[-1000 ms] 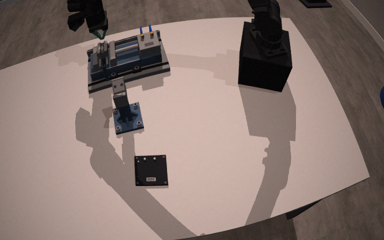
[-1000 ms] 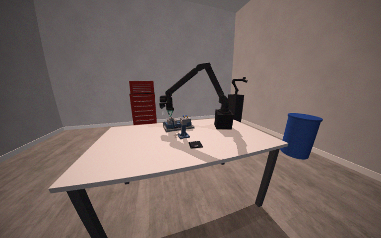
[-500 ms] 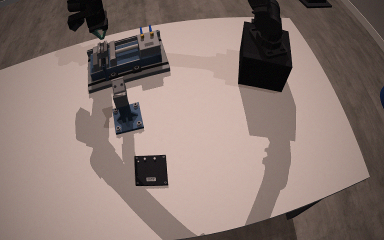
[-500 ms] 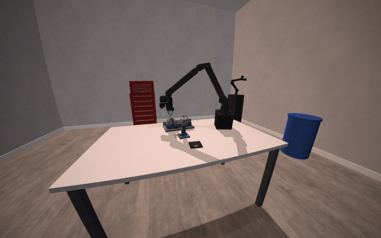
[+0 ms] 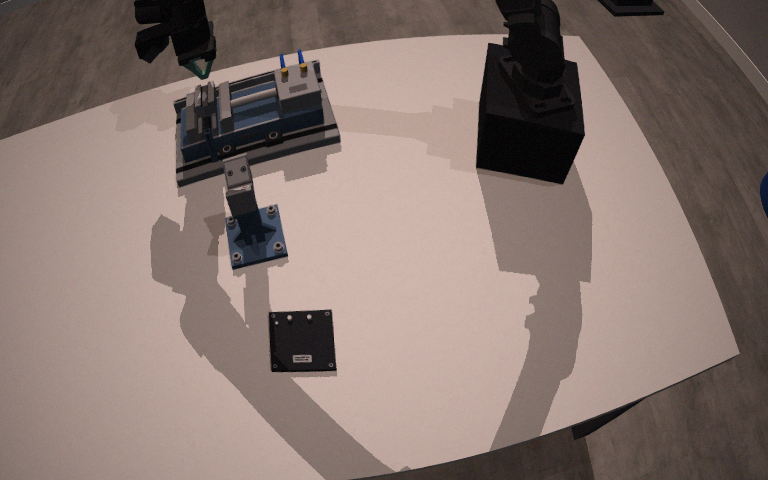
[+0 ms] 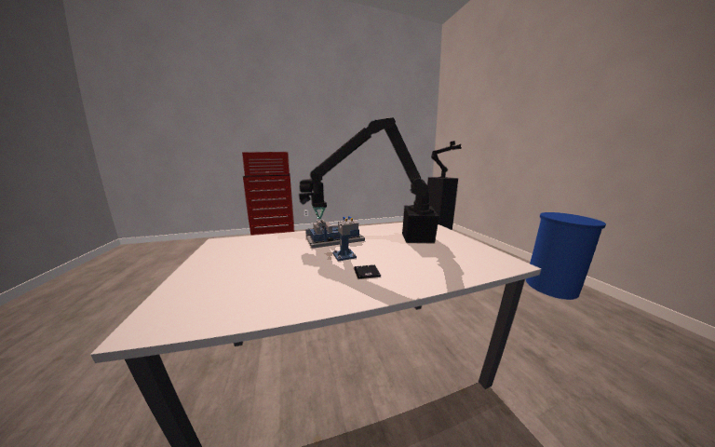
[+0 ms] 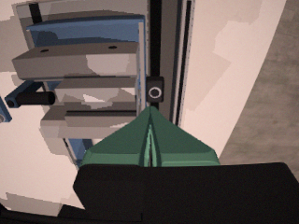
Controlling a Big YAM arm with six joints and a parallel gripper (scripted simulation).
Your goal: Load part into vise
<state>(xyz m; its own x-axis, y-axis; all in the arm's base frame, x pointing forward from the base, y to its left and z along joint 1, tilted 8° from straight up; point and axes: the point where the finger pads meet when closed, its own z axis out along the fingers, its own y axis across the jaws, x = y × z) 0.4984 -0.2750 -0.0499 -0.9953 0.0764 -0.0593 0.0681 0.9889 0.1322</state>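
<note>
Now: hand 4 cm to the right of the part and 2 cm above it. From my hand the other things lie so: fixed jaw: 3 cm ahead, 6 cm to the left, 4 cm below; moving jaw: 3 cm behind, 6 cm to the left, 4 cm below; dark short rod: 1 cm ahead, 11 cm to the left, 3 cm below.
</note>
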